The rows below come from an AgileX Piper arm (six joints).
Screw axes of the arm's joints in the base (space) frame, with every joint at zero. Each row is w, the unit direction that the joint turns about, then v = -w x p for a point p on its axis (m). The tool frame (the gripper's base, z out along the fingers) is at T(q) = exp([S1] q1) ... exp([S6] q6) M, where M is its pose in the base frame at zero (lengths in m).
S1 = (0, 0, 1, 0.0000, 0.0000, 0.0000)
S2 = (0, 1, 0, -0.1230, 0.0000, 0.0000)
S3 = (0, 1, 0, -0.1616, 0.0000, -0.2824)
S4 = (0.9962, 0, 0.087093, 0.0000, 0.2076, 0.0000)
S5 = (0, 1, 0, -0.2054, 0.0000, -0.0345)
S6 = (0.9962, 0, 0.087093, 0.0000, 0.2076, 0.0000)
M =
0.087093 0 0.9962 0.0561
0 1 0 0.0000
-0.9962 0 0.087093 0.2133
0 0 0 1
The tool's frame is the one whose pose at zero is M.
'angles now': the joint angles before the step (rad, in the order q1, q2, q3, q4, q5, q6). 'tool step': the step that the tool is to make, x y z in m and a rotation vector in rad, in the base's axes. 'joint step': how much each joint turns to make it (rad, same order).
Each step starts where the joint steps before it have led.
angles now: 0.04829 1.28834 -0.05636 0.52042 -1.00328 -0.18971
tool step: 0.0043 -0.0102 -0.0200 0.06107 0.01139 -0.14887
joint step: 0.00015 0.19060 -0.00013 0.10409 -0.14739 0.12090
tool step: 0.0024 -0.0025 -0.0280 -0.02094 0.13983 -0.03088
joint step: -0.00042 0.19348 -0.00089 0.02149 -0.05260 0.01743
